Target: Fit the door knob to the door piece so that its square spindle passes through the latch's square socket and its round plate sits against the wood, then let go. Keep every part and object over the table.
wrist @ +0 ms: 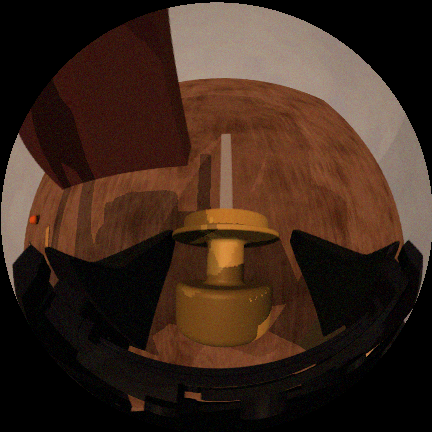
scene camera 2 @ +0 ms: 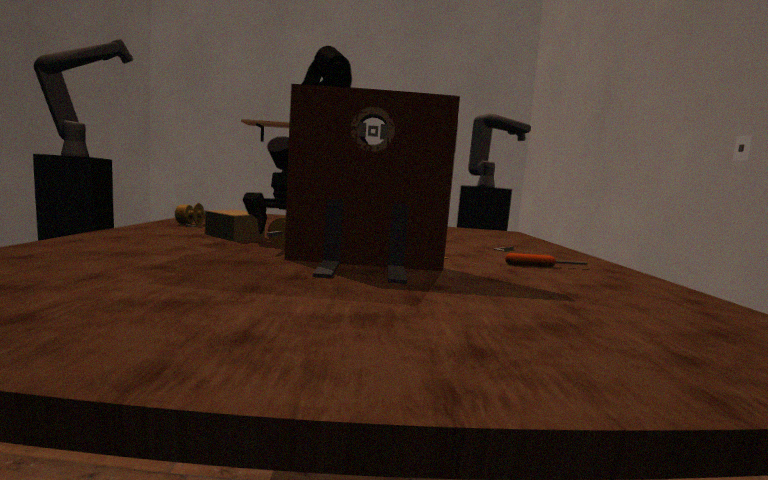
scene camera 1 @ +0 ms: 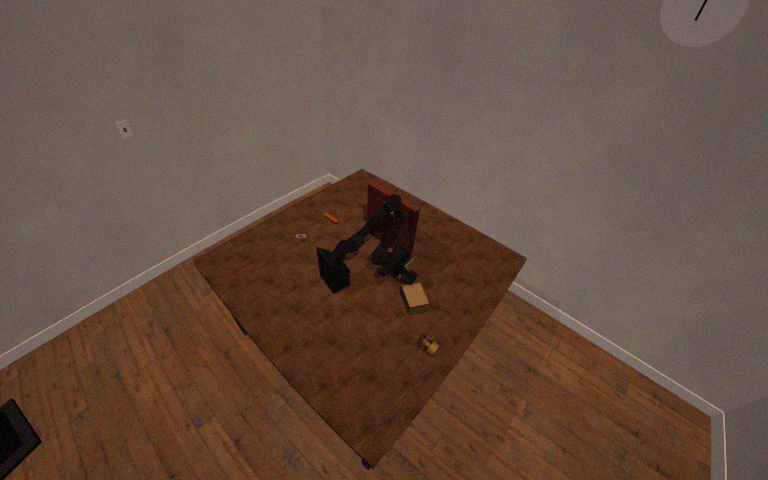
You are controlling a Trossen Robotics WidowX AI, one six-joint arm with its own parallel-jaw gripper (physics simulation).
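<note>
The brass door knob lies on the table beside the door piece. In the wrist view its round plate is beyond its grip and its pale square spindle points away from the gripper. My gripper is open, with one finger on each side of the knob and a gap to each. The dark red door piece stands upright on two metal feet. In scene camera 2 the latch shows inside the door's round hole, with its square socket at the middle.
A wooden block stands near the gripper. Another brass knob piece lies beyond it, nearer the table edge. An orange screwdriver and a small metal plate lie on the door's other side.
</note>
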